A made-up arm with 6 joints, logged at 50 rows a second.
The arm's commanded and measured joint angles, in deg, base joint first. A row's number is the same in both.
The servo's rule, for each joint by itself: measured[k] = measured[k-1] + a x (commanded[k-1-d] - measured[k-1]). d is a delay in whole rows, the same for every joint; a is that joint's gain. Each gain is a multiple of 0.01, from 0.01 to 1. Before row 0 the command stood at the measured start. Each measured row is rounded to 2 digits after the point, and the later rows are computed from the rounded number. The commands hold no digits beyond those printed.
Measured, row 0:
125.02, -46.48, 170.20, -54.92, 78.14, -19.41
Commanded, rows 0 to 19:
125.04, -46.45, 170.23, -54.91, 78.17, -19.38
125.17, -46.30, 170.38, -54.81, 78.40, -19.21
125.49, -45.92, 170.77, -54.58, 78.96, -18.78
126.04, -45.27, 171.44, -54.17, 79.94, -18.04
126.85, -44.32, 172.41, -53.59, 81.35, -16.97
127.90, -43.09, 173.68, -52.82, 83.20, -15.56
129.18, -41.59, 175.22, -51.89, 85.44, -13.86
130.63, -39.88, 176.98, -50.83, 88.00, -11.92
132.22, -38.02, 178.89, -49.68, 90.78, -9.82
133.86, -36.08, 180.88, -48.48, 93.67, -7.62
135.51, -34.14, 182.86, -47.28, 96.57, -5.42
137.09, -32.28, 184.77, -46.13, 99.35, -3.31
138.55, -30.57, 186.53, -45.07, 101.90, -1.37
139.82, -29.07, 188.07, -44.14, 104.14, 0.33
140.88, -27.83, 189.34, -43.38, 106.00, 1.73
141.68, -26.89, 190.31, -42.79, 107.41, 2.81
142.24, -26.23, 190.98, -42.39, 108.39, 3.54
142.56, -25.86, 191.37, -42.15, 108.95, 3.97
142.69, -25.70, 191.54, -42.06, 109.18, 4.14
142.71, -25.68, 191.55, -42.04, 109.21, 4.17
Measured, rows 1 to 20:
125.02, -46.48, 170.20, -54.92, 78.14, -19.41
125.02, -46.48, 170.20, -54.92, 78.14, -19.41
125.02, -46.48, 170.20, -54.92, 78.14, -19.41
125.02, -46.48, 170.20, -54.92, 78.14, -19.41
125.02, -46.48, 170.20, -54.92, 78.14, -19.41
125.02, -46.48, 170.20, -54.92, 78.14, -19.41
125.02, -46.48, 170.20, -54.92, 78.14, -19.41
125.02, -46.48, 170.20, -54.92, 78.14, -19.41
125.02, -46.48, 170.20, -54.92, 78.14, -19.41
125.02, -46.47, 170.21, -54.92, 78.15, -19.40
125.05, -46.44, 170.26, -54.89, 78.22, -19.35
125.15, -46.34, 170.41, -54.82, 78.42, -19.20
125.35, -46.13, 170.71, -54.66, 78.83, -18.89
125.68, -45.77, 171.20, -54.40, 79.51, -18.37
126.17, -45.23, 171.92, -54.02, 80.51, -17.61
126.83, -44.50, 172.88, -53.51, 81.84, -16.60
127.67, -43.58, 174.07, -52.87, 83.50, -15.34
128.67, -42.47, 175.47, -52.10, 85.47, -13.85
129.81, -41.19, 177.04, -51.23, 87.68, -12.17
131.06, -39.78, 178.73, -50.28, 90.08, -10.35
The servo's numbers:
d 9
a 0.22 0.20 0.29 0.24 0.27 0.27

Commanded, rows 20 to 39:
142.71, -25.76, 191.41, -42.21, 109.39, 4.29
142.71, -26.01, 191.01, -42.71, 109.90, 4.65
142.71, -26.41, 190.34, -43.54, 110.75, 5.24
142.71, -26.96, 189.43, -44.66, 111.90, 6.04
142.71, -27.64, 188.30, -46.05, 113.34, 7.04
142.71, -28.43, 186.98, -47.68, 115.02, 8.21
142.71, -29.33, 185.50, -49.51, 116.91, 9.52
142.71, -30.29, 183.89, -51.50, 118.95, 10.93
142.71, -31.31, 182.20, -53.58, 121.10, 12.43
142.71, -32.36, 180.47, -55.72, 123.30, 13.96
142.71, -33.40, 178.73, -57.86, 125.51, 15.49
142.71, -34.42, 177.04, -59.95, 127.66, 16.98
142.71, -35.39, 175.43, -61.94, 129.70, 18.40
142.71, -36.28, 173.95, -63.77, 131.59, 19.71
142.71, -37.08, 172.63, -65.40, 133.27, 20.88
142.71, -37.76, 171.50, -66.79, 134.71, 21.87
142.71, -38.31, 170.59, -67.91, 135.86, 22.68
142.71, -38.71, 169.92, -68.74, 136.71, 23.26
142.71, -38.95, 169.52, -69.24, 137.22, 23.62
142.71, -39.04, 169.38, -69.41, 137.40, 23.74
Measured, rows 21 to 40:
132.39, -38.28, 180.48, -49.28, 92.58, -8.45
133.75, -36.74, 182.23, -48.27, 95.10, -6.54
135.09, -35.21, 183.92, -47.28, 97.54, -4.69
136.36, -33.73, 185.49, -46.34, 99.82, -2.96
137.53, -32.36, 186.89, -45.49, 101.87, -1.40
138.57, -31.13, 188.08, -44.75, 103.63, -0.07
139.45, -30.08, 189.03, -44.13, 105.07, 1.02
140.16, -29.20, 189.76, -43.63, 106.18, 1.86
140.72, -28.50, 190.28, -43.25, 107.00, 2.48
141.16, -27.95, 190.61, -43.00, 107.65, 2.97
141.50, -27.56, 190.73, -42.93, 108.26, 3.42
141.77, -27.33, 190.62, -43.08, 108.93, 3.91
141.98, -27.26, 190.27, -43.46, 109.73, 4.49
142.14, -27.34, 189.70, -44.08, 110.70, 5.18
142.27, -27.56, 188.91, -44.94, 111.87, 6.00
142.37, -27.91, 187.92, -46.04, 113.23, 6.95
142.44, -28.39, 186.75, -47.35, 114.77, 8.02
142.50, -28.97, 185.43, -48.85, 116.48, 9.21
142.55, -29.65, 183.99, -50.50, 118.32, 10.49
142.59, -30.40, 182.46, -52.27, 120.26, 11.84

